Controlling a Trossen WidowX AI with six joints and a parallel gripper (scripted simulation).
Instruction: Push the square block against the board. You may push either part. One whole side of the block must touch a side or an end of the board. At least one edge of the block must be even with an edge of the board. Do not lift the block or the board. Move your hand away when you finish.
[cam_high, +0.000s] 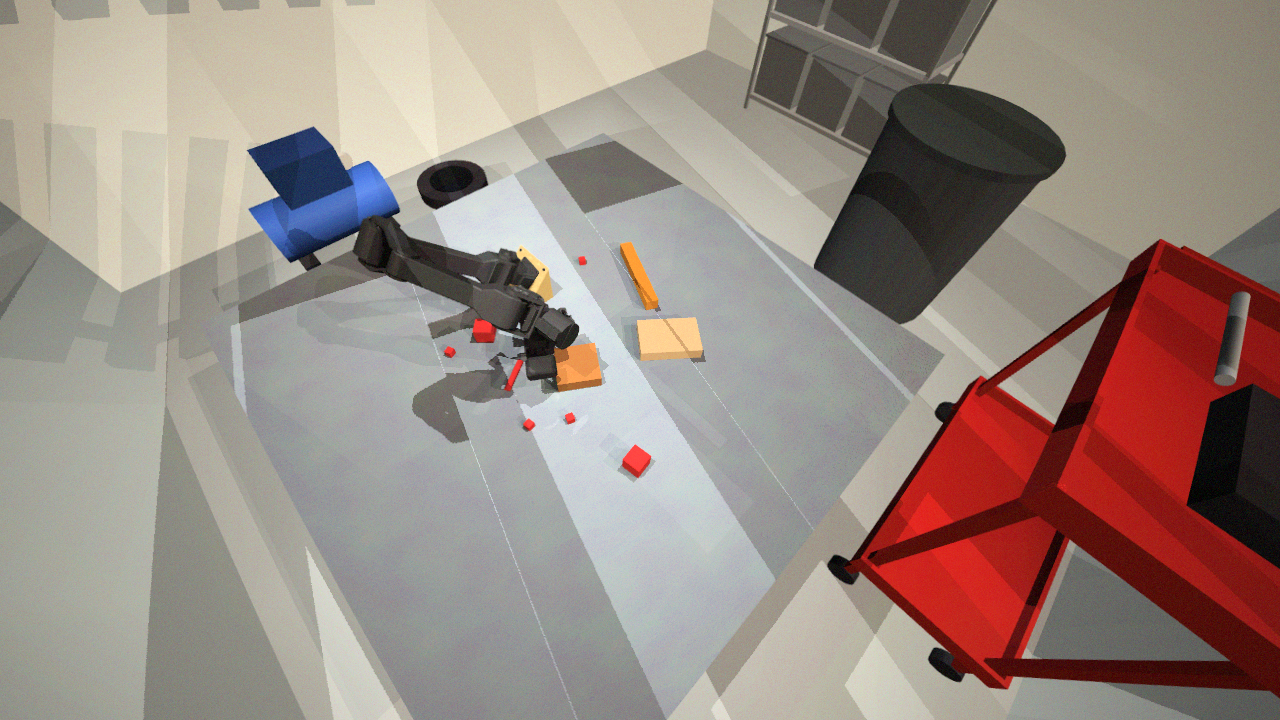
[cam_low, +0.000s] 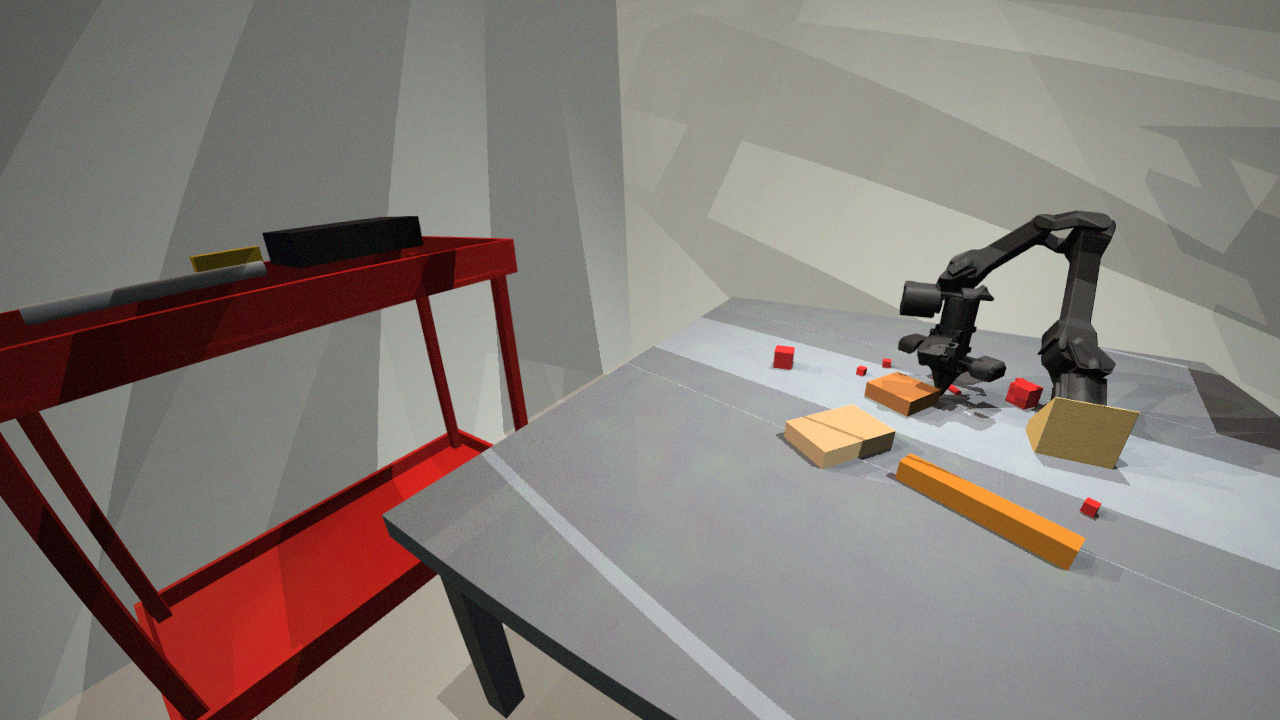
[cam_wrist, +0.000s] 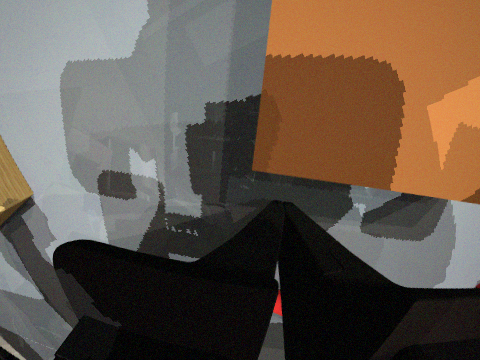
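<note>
My gripper tip is now 7 cm to the left of the red stick and 1 cm past it. Round my gripper tip: orange bar: 35 cm to the left, 7 cm behind, 1 cm above; then square block: 7 cm ahead, 5 cm to the left, 1 cm above; then board: 27 cm to the left, 14 cm ahead, 1 cm above.
</note>
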